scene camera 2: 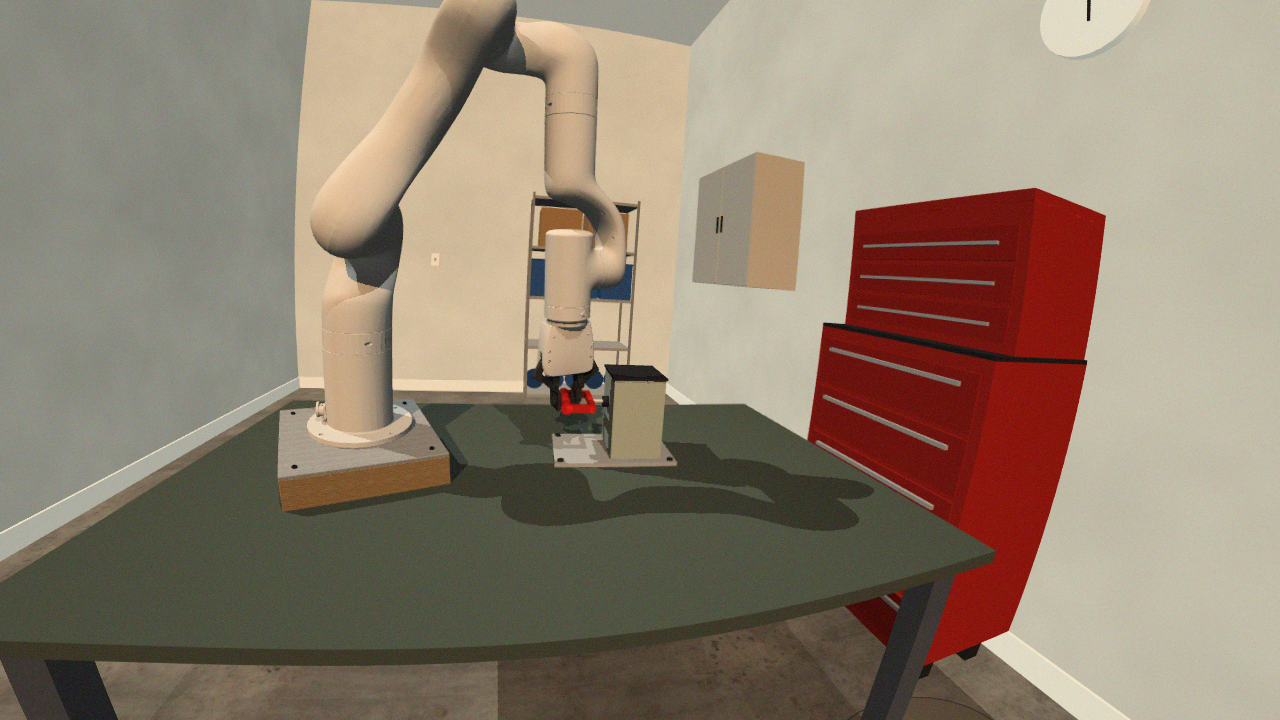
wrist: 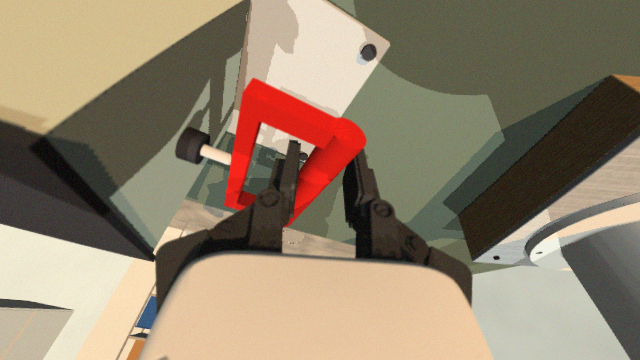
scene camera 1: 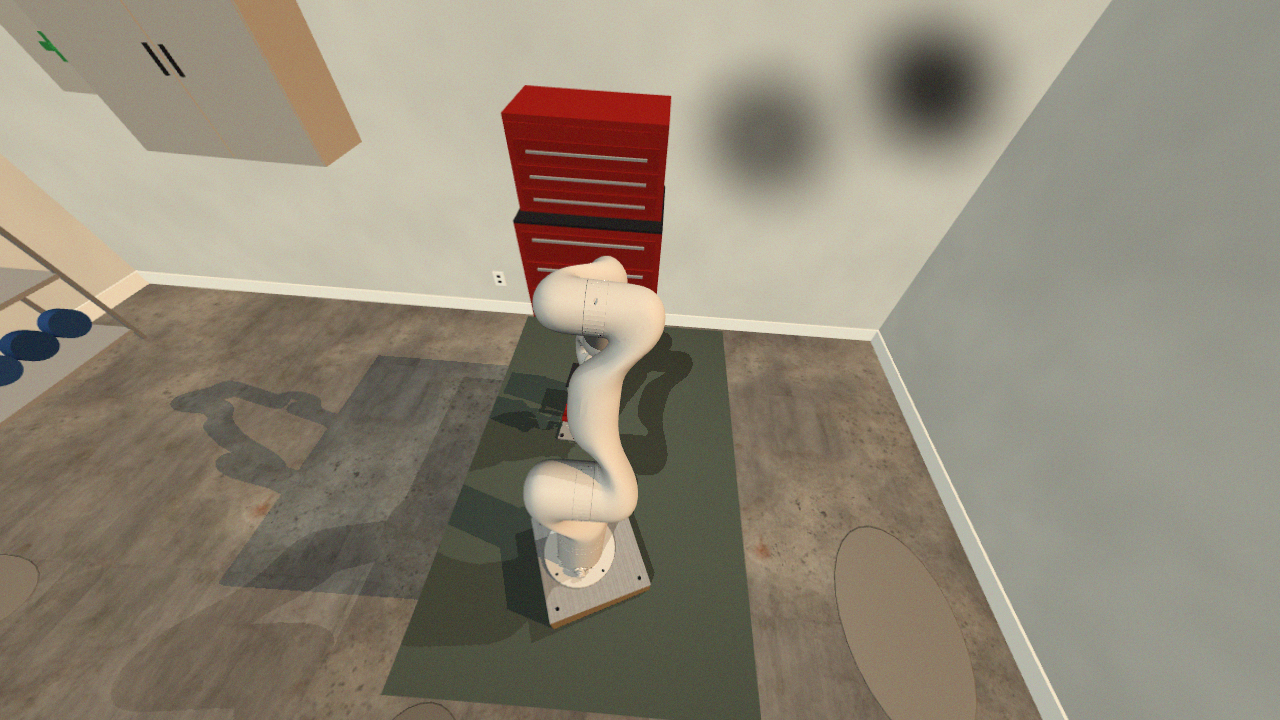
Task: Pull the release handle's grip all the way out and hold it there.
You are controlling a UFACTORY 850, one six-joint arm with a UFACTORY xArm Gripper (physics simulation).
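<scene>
The release handle's red grip (scene camera 1: pixel 564 414) (scene camera 2: pixel 580 408) (wrist: pixel 327 162) is a bar on a red frame. A pale shaft (wrist: pixel 215 154) with a black collar (wrist: pixel 191 145) joins it to the beige housing (scene camera 2: pixel 637 419) (wrist: pixel 90 45). A stretch of shaft shows between collar and frame. My gripper (scene camera 2: pixel 566 401) (wrist: pixel 323 160) points down and is closed around the grip. One finger is inside the frame's opening and the other is on the outer side, close against the bar. Contact at the outer finger is hard to make out. The arm hides most of the handle in scene camera 1.
The housing stands on a light base plate (scene camera 2: pixel 572 454) (wrist: pixel 320 45) bolted to the green table (scene camera 1: pixel 689 555) (scene camera 2: pixel 501 573). The arm's base block (scene camera 1: pixel 626 582) (scene camera 2: pixel 362 483) is on the side away from the housing. A red tool cabinet (scene camera 1: pixel 590 165) (scene camera 2: pixel 935 295) stands beyond the table.
</scene>
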